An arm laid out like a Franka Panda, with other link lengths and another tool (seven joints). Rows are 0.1 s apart.
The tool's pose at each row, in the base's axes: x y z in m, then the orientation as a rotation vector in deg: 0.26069, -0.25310, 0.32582, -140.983, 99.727, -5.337; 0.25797, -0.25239, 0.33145, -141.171, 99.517, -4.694; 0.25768, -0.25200, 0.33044, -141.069, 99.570, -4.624; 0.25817, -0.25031, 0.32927, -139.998, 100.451, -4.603; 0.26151, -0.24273, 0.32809, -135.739, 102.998, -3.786; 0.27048, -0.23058, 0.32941, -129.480, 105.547, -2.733; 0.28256, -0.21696, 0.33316, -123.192, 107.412, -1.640; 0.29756, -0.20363, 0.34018, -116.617, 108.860, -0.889; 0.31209, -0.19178, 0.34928, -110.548, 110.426, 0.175; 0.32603, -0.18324, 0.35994, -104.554, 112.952, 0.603
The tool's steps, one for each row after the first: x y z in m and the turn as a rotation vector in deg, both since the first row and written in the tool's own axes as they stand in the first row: -0.00170, 0.00153, -0.00586, -0.259, -0.352, -0.158; -0.00215, 0.00181, -0.00487, -0.240, -0.415, -0.086; -0.00355, 0.00096, -0.00354, 0.061, -0.569, 0.810; -0.00955, -0.00448, -0.00145, 1.382, -1.892, 3.945; -0.01802, -0.01704, -0.00084, 3.804, -4.107, 8.036; -0.02690, -0.03332, -0.00215, 6.419, -6.530, 11.923; -0.03460, -0.05268, -0.00637, 9.423, -8.955, 15.852; -0.04111, -0.07140, -0.01280, 11.783, -11.228, 19.734; -0.04474, -0.08871, -0.02107, 13.662, -12.574, 24.141
